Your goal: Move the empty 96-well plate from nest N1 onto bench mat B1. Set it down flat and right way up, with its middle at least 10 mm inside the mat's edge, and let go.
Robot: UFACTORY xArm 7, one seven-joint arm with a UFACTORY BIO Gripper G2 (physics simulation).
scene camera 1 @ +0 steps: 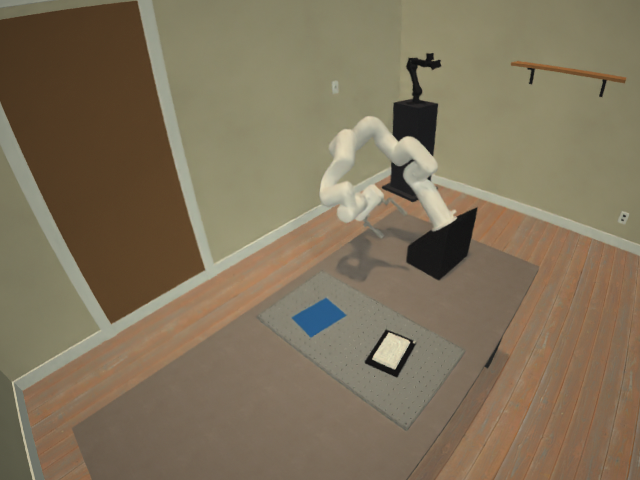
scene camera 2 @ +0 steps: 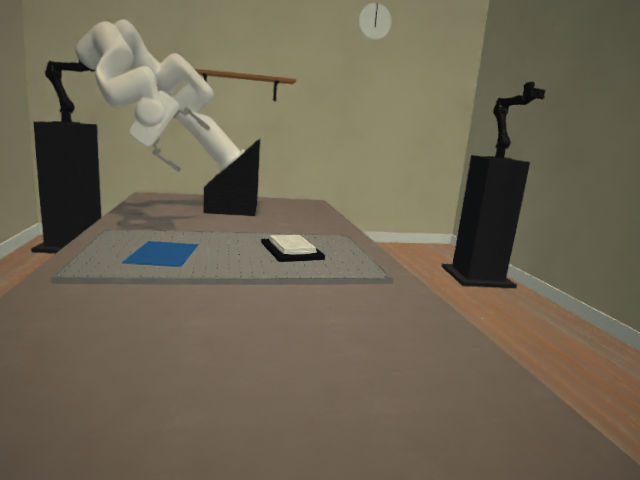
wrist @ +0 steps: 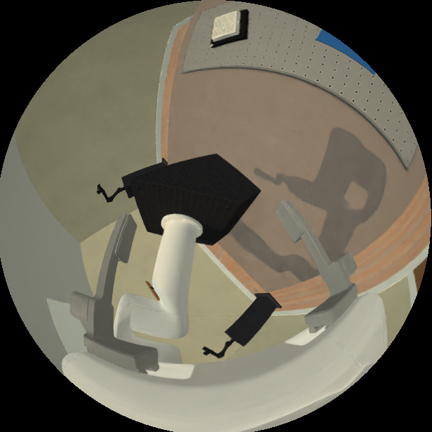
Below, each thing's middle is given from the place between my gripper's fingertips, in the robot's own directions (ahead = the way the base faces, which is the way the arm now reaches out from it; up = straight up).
Labels:
The blue bench mat B1 [scene camera 2: 152,253] lies 43 cm ahead of my hand, 22 cm below it and 2 cm to the left of it. The rest, counted from my hand: 96-well plate [scene camera 1: 393,347] (35 cm ahead, 32 cm to the left, 20 cm below).

